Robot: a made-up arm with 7 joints.
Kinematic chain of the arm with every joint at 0, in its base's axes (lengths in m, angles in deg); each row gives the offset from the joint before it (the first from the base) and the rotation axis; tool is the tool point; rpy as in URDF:
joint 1: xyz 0 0 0.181 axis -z
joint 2: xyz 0 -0.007 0.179 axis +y
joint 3: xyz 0 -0.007 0.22 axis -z
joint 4: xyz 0 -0.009 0.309 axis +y
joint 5: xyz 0 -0.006 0.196 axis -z
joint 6: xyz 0 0 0.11 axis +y
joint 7: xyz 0 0 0.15 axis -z
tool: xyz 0 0 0 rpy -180 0 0
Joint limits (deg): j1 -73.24..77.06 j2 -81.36..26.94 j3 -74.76..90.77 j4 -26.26..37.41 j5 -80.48..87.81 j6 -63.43..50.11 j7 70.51..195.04
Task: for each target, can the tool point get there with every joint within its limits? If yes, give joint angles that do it. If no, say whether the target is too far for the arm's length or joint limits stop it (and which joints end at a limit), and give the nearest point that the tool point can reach.
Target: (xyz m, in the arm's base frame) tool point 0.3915 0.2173 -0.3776
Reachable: no: joint limits stop it (at a limit: joint 1, joint 2, joint 4, joint 6) | nearest point -0.0576 0.8406 0.2377 | short by 0.984 m
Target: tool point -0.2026 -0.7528 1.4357
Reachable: no: too far | nearest point -0.1503 -0.5584 1.1580 | short by 0.343 m
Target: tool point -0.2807 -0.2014 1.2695
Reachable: yes | joints -24.87 -15.41 -18.60 -5.38 -5.93 -21.93 172.93
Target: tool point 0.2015 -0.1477 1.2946
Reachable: yes | joints 21.57 5.22 18.06 23.74 37.92 -10.27 158.74
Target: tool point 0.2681 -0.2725 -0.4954
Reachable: no: joint limits stop it (at a limit: joint 1, joint 2, joint 4, joint 6) | nearest point -0.1329 -0.8326 0.2154 | short by 0.990 m
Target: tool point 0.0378 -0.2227 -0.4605
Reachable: no: joint limits stop it (at a limit: joint 1, joint 2, joint 4, joint 6) | nearest point -0.2002 -0.8148 0.1995 | short by 0.918 m
